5 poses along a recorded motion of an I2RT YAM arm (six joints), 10 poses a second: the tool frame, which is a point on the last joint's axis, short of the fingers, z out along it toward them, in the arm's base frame.
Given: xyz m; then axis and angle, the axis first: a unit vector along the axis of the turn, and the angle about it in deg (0 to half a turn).
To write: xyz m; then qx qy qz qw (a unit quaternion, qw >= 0). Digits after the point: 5 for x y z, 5 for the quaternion.
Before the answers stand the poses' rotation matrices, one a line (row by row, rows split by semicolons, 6 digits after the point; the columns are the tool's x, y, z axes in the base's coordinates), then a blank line. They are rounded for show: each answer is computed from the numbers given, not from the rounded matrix.
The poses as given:
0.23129, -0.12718, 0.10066, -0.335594, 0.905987, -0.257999, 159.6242
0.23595, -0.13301, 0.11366, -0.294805, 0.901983, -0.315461, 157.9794
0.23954, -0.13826, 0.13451, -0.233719, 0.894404, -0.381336, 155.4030
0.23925, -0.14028, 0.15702, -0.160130, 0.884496, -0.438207, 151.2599
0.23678, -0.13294, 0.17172, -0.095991, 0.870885, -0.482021, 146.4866
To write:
-0.719229 -0.499235 0.483192; -0.678893 0.652838 -0.336016; -0.147695 -0.569708 -0.808467
-0.759569 -0.394141 0.517404; -0.630699 0.640748 -0.437790; -0.158975 -0.658858 -0.735277
-0.804966 -0.240385 0.542444; -0.557834 0.618069 -0.553906; -0.202117 -0.748469 -0.631619
-0.828685 -0.055114 0.556994; -0.476527 0.591481 -0.650441; -0.293603 -0.804433 -0.516415
-0.816860 0.112842 0.565691; -0.419436 0.557040 -0.716784; -0.395996 -0.822784 -0.407694

0.23129, -0.12718, 0.10066, -0.33030, 0.89170, -0.25393, 0.17688
0.23595, -0.13301, 0.11366, -0.28938, 0.88538, -0.30965, 0.19099
0.23954, -0.13826, 0.13451, -0.22836, 0.87388, -0.37258, 0.21300
0.23925, -0.14028, 0.15702, -0.15512, 0.85682, -0.42450, 0.24818
0.23678, -0.13294, 0.17172, -0.09192, 0.83391, -0.46155, 0.28831

